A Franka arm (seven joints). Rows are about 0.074 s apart.
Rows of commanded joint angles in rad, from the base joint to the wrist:
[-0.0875, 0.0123, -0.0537, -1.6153, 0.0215, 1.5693, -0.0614]
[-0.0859, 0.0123, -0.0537, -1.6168, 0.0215, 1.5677, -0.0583]
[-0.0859, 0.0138, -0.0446, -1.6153, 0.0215, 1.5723, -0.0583]
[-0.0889, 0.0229, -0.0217, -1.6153, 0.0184, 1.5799, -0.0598]
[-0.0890, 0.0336, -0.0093, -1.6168, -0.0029, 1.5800, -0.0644]
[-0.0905, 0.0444, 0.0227, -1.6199, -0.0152, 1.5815, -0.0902]
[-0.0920, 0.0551, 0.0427, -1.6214, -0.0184, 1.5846, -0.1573]
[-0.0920, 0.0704, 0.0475, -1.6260, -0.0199, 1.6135, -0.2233]
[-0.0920, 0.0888, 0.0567, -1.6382, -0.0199, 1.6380, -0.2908]
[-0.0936, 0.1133, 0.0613, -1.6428, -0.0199, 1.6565, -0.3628]
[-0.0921, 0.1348, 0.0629, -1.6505, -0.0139, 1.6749, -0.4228]
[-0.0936, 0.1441, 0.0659, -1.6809, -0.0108, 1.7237, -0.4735]
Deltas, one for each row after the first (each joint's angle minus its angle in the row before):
[0.0016, 0.0000, 0.0000, -0.0015, 0.0000, -0.0016, 0.0031]
[0.0000, 0.0015, 0.0091, 0.0015, 0.0000, 0.0046, 0.0000]
[-0.0030, 0.0091, 0.0229, 0.0000, -0.0031, 0.0076, -0.0015]
[-0.0001, 0.0107, 0.0124, -0.0015, -0.0213, 0.0001, -0.0046]
[-0.0015, 0.0108, 0.0320, -0.0031, -0.0123, 0.0015, -0.0258]
[-0.0015, 0.0107, 0.0200, -0.0015, -0.0032, 0.0031, -0.0671]
[0.0000, 0.0153, 0.0048, -0.0046, -0.0015, 0.0289, -0.0660]
[0.0000, 0.0184, 0.0092, -0.0122, 0.0000, 0.0245, -0.0675]
[-0.0016, 0.0245, 0.0046, -0.0046, 0.0000, 0.0185, -0.0720]
[0.0015, 0.0215, 0.0016, -0.0077, 0.0060, 0.0184, -0.0600]
[-0.0015, 0.0093, 0.0030, -0.0304, 0.0031, 0.0488, -0.0507]

